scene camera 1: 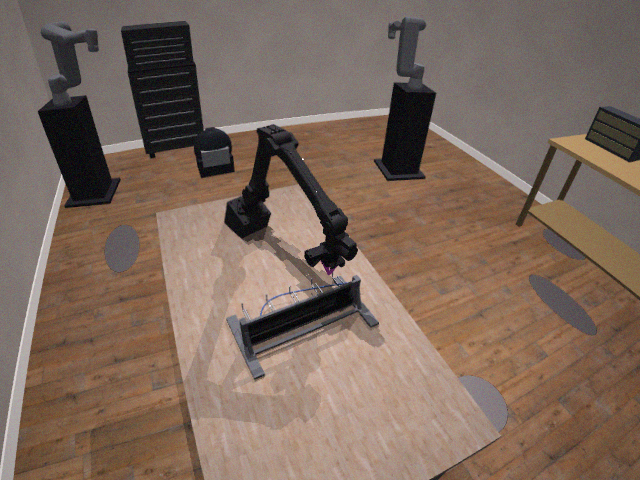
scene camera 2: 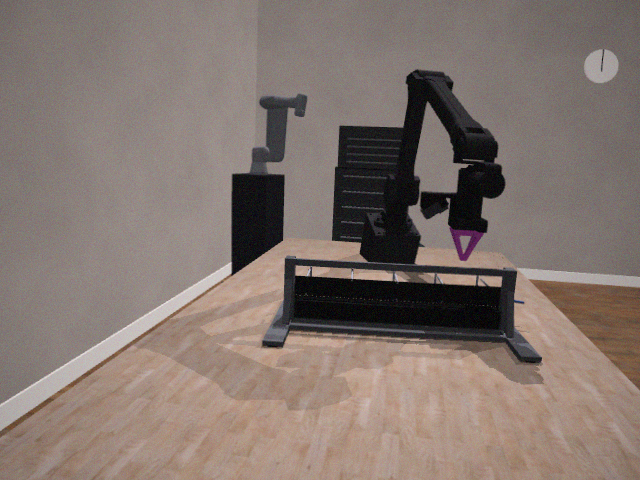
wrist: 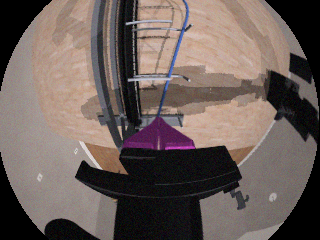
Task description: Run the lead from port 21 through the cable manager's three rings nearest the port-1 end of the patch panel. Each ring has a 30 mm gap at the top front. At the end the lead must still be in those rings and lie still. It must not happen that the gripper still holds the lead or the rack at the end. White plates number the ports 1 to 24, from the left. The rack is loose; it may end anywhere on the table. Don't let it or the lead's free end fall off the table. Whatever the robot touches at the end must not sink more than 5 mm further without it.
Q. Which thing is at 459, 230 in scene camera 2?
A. The gripper.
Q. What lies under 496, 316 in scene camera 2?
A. A grey rack.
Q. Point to a grey rack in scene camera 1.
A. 285, 319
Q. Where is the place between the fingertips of the gripper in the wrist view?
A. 158, 120
